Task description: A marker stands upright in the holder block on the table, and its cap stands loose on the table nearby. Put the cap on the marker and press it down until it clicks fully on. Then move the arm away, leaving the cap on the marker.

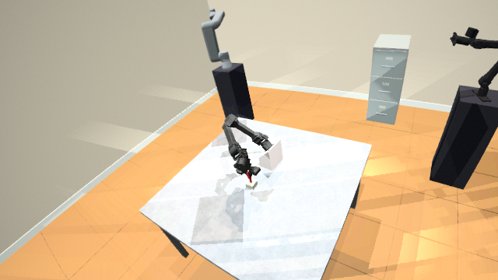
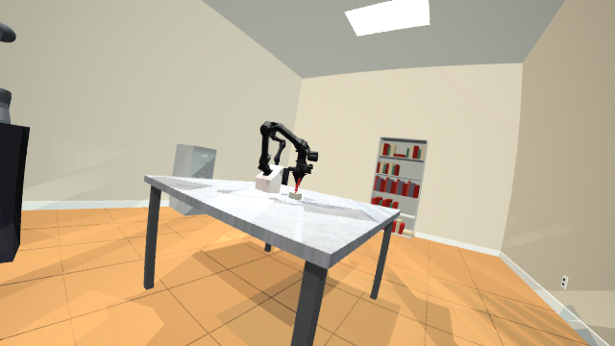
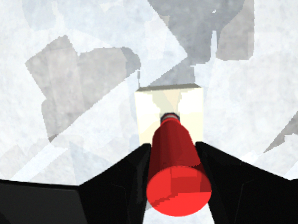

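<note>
Now: gripper tip 10 mm below the red marker cap. The rest, counted from my gripper tip: holder block (80 mm below).
</note>
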